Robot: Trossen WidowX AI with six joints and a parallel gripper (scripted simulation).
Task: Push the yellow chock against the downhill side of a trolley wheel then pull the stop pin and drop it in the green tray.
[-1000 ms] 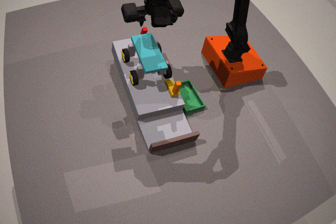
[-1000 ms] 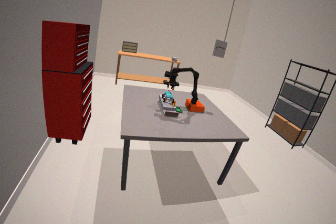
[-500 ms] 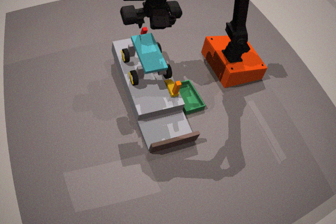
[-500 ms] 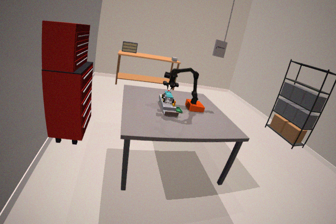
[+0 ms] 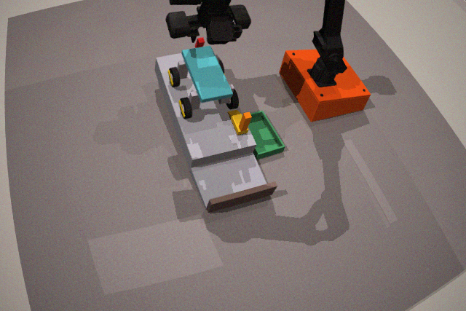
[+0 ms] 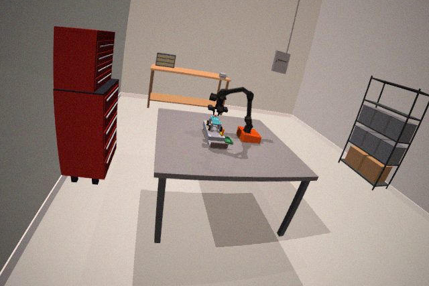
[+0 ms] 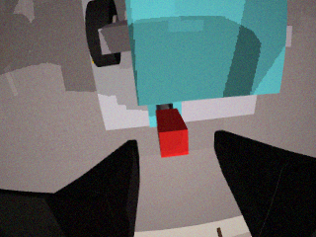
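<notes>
Right now my gripper tip is 40 mm above the red-headed stop pin and 10 mm to the left of it. Also, from my gripper tip: trolley (90 mm to the left, 60 mm below, 20 mm ahead); then yellow chock (190 mm to the left, 90 mm below, 30 mm behind); then brown bar (350 mm to the left, 140 mm below, 30 mm ahead).
</notes>
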